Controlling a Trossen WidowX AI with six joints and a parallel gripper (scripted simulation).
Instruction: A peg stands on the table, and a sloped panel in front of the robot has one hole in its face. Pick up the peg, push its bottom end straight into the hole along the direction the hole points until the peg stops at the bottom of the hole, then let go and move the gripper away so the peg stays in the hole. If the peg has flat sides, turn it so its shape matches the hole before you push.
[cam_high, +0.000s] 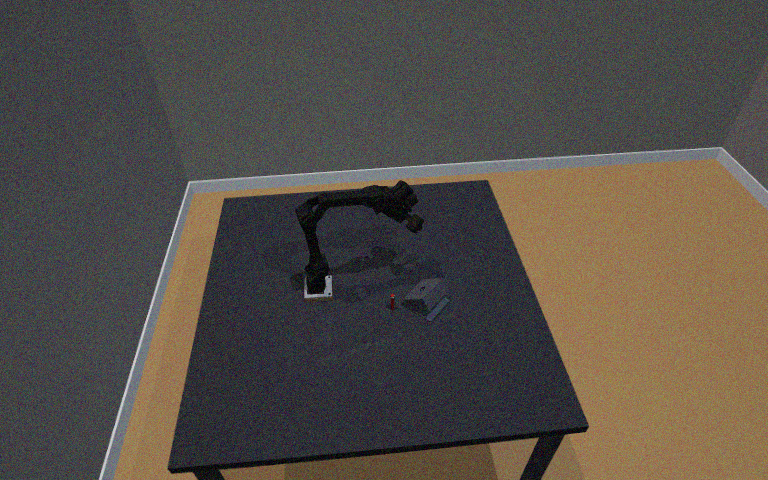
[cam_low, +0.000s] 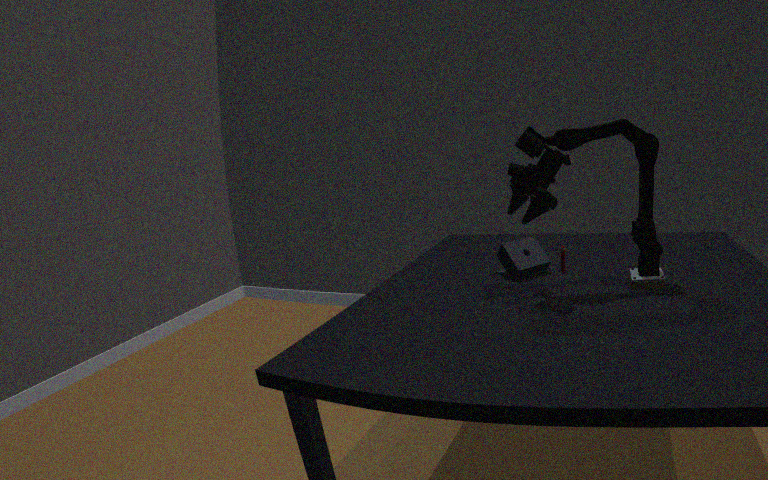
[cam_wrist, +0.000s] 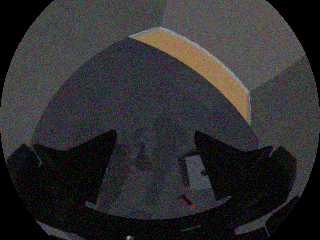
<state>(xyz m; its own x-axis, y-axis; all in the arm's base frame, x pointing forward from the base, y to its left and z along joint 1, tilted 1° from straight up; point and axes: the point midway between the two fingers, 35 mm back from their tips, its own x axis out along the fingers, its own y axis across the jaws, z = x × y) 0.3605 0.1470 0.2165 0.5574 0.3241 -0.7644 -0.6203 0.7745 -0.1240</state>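
Right now the red peg is 90 mm behind my gripper tip, 250 mm to the right of it and 160 mm below it. From my gripper tip the other things lie so: grey sloped panel 40 mm ahead, 220 mm to the right, 170 mm below.
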